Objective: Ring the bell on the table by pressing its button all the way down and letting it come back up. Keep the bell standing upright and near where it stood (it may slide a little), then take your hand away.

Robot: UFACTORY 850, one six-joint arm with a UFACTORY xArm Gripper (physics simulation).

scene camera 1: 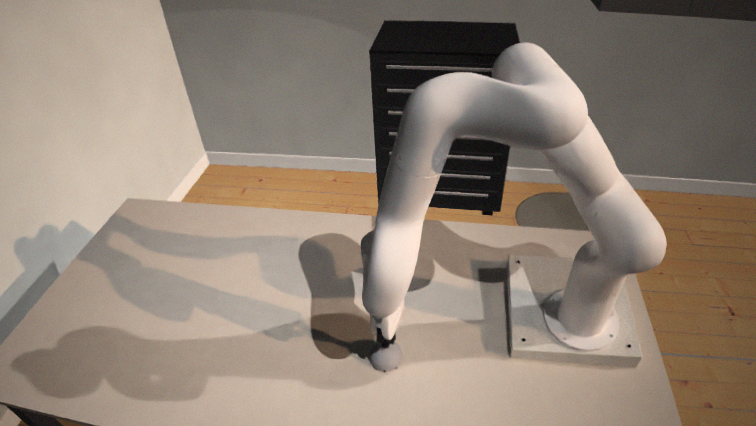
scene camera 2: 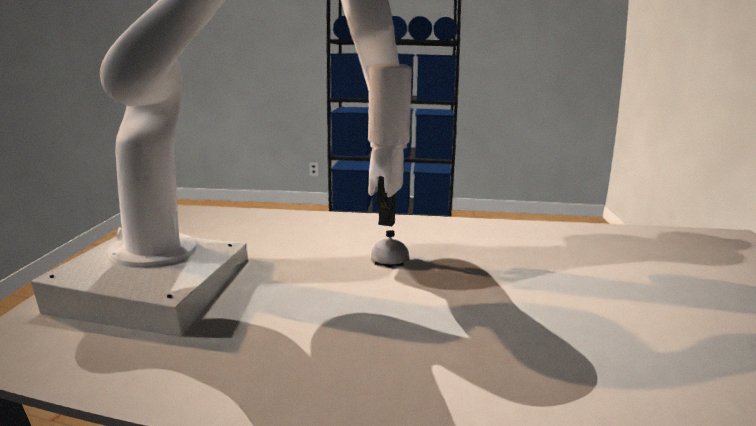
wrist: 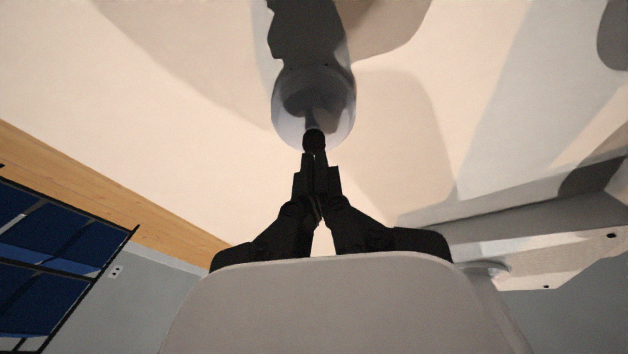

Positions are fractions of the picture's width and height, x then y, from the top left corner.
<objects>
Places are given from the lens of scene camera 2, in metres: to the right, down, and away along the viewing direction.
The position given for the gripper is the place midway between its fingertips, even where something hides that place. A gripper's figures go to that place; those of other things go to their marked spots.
gripper (scene camera 2: 0.51, 0.53): 0.02, 0.03, 0.98
grey domed bell (scene camera 2: 0.52, 0.60): 0.02, 0.09, 0.96
</objects>
